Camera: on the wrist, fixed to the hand. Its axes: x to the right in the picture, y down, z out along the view.
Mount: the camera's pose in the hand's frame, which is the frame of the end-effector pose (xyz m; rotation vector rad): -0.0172 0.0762 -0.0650 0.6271 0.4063 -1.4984
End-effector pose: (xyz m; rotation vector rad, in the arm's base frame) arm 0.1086 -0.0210 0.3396 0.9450 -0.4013 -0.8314
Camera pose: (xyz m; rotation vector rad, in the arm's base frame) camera 0.1729 0.0521 0.3687 1.9940 0.5693 -1.8401
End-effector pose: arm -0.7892 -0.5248 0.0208 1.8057 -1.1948 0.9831
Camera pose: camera -0.8783 -0.4829 0.0461 2.0721 0.8380 0.6751
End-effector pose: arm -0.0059 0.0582 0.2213 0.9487 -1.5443 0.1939
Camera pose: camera -0.0084 0.1553 0.2511 2.1439 -0.1006 -0.2216
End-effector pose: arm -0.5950 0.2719 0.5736 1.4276 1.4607 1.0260
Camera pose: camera -0.6318 0.2561 0.6670 0.0958 2.5534 -0.1650
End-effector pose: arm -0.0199 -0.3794 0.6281 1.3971 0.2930 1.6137
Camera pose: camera -0.1152 -0.4074 0.6496 0.7393 1.7066 0.4599
